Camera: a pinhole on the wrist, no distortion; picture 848 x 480 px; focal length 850.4 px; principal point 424.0 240.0 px. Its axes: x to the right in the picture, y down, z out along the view. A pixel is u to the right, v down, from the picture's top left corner.
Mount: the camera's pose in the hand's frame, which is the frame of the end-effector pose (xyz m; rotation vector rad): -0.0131 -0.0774 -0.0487 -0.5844 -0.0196 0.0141
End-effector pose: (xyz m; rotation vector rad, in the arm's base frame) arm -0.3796 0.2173 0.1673 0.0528 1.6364 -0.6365
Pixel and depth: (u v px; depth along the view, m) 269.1 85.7 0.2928
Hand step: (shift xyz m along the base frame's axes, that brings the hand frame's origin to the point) 0.2306 -0.0401 0.0465
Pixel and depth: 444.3 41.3 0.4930
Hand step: 0.4252 -0.0961 -0.0383
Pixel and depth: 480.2 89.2 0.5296
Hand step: 0.4533 -0.0791 -0.0737
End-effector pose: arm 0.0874 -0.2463 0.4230 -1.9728 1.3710 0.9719
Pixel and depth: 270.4 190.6 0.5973
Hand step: -0.3557 0.3574 -0.1751
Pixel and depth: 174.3 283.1 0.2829
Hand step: -0.1515 0.1630 -0.0255
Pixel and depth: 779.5 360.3 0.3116
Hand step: -0.1493 0.0394 -0.2042
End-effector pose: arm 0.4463 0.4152 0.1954 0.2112 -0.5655 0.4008
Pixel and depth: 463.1 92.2 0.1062
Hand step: -0.0175 -0.0491 0.0326
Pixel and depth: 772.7 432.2 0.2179
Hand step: -0.0327 0.0668 0.1353
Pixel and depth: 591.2 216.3 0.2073
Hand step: -0.0572 -0.0018 0.1213
